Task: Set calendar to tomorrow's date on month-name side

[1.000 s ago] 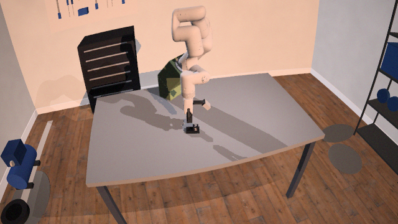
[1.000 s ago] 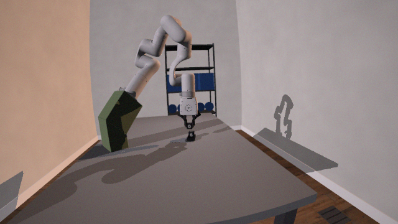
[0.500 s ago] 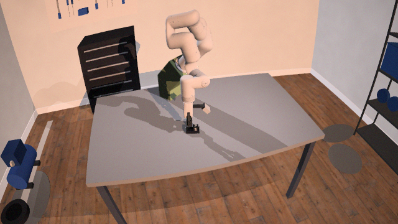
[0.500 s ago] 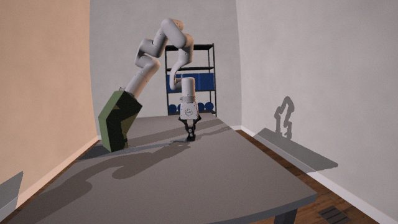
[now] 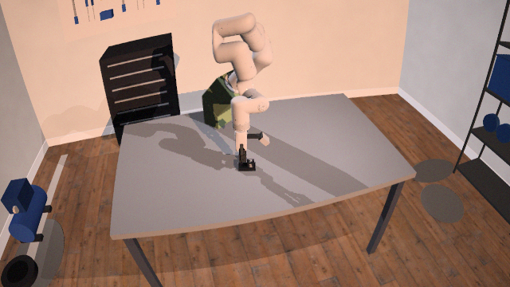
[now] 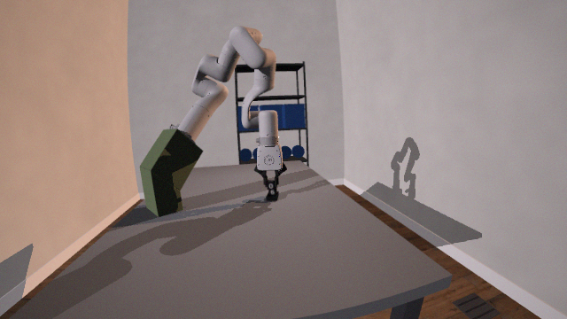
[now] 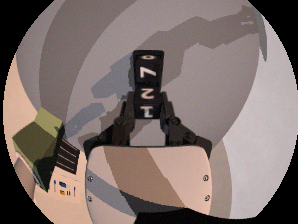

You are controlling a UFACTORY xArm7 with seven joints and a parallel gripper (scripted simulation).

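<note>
Right now the black calendar tray is 7 cm below my hand and 2 cm to the left of it.
</note>
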